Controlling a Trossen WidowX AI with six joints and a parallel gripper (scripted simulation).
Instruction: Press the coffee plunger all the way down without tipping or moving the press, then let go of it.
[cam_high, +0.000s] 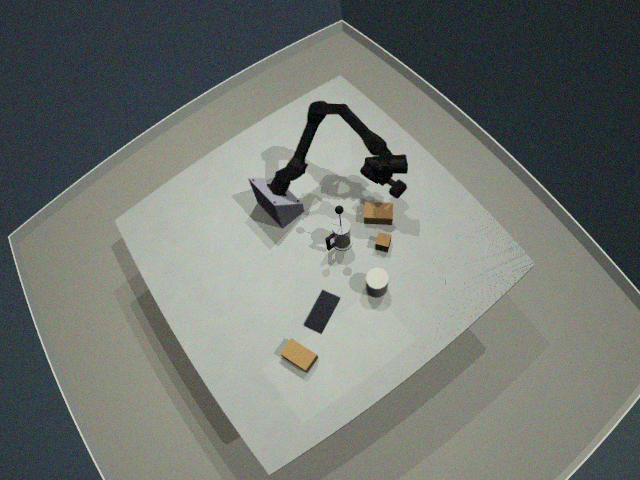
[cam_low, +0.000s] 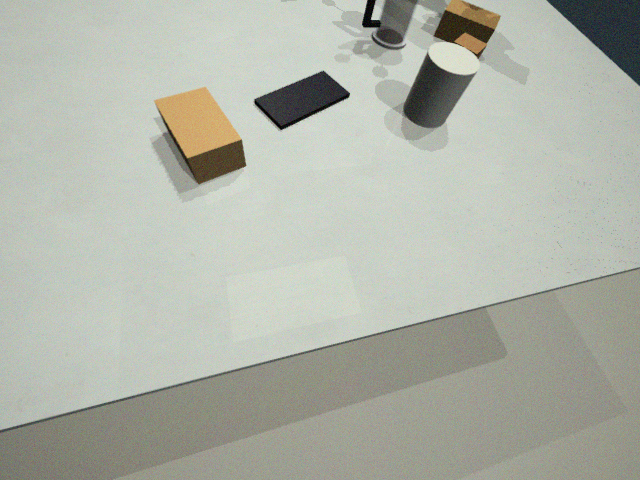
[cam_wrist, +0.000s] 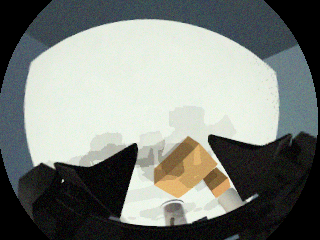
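Now: the coffee press 60 mm ahead of my gripper tip, 270 mm to the right of it and 50 mm above it. The rest, counted from my gripper tip: orange cube 160 mm ahead, 130 mm to the right, 50 mm below.
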